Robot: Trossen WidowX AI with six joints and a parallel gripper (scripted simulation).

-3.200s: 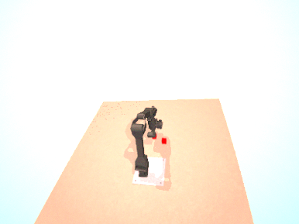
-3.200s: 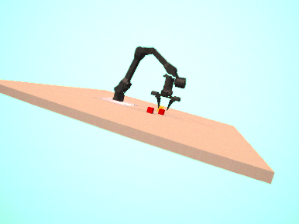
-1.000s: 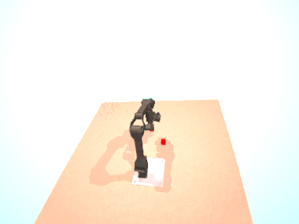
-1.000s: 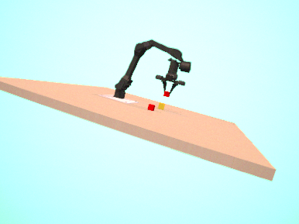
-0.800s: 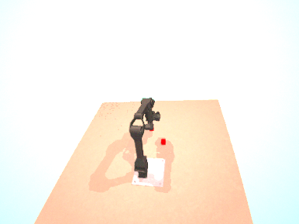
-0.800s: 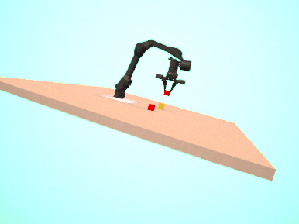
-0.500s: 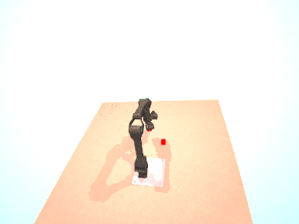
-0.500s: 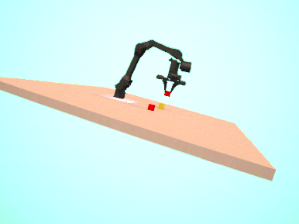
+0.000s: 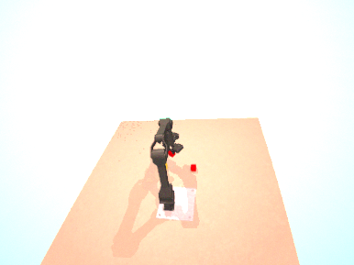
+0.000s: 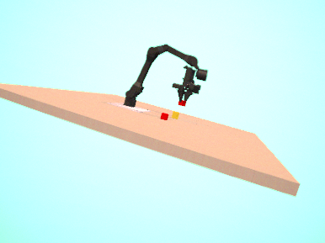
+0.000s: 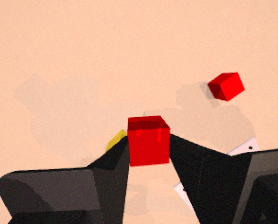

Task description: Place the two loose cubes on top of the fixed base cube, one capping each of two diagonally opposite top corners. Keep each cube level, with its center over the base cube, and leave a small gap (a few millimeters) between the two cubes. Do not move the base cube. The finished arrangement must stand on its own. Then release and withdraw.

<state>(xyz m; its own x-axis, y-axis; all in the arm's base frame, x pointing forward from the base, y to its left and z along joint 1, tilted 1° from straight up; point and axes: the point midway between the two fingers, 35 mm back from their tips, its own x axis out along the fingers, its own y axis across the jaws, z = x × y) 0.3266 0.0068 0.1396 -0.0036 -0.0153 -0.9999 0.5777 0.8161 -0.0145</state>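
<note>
Right now my gripper tip is 9 cm above the yellow base cube, 7 cm to the right of it and 3 cm past it.
</note>
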